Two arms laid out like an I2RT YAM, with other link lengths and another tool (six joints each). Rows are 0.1 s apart.
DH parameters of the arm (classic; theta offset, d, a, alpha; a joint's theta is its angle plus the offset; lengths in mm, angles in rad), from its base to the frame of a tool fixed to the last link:
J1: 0 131.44 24 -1.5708
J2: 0 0 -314.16 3.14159
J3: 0.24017 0 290.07 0
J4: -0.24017 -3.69 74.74 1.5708
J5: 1.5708 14.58 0 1.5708
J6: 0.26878 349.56 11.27 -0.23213
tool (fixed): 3.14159 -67.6 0 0
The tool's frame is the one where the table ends.
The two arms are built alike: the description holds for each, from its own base.
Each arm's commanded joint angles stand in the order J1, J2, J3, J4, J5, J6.
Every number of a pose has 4 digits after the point.
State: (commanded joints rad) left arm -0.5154 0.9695 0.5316 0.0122 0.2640 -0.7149; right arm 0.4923 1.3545 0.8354 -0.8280 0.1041 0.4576
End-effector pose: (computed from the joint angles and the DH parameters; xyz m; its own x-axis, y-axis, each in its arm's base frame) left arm 0.3545 -0.2855 0.1938 0.4608 0.7399 -0.4902 0.7485 -0.0271 0.6626; right arm 0.2889 0.1045 0.0099 0.2345 0.9695 0.0716 0.9719 -0.2353 0.0038
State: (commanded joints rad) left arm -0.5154 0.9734 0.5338 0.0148 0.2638 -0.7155; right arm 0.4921 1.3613 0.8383 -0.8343 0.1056 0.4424
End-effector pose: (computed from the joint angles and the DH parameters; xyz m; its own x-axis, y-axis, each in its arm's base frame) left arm 0.3555 -0.2860 0.1943 0.4606 0.7397 -0.4905 0.7482 -0.0263 0.6630; right arm 0.2878 0.1034 0.0087 0.2212 0.9734 0.0603 0.9752 -0.2215 -0.0019
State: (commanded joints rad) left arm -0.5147 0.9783 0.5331 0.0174 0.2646 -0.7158; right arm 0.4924 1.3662 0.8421 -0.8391 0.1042 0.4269
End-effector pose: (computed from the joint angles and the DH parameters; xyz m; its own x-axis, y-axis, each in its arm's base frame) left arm 0.3560 -0.2862 0.1927 0.4591 0.7402 -0.4912 0.7502 -0.0269 0.6607; right arm 0.2872 0.1038 0.0083 0.2062 0.9770 0.0540 0.9785 -0.2062 -0.0064
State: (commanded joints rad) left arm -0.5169 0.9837 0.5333 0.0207 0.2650 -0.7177; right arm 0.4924 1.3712 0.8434 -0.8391 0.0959 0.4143
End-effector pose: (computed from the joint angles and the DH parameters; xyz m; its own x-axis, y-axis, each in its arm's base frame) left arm 0.3560 -0.2874 0.1915 0.4590 0.7392 -0.4928 0.7521 -0.0280 0.6585; right arm 0.2863 0.1060 0.0071 0.1929 0.9797 0.0551 0.9812 -0.1925 -0.0138
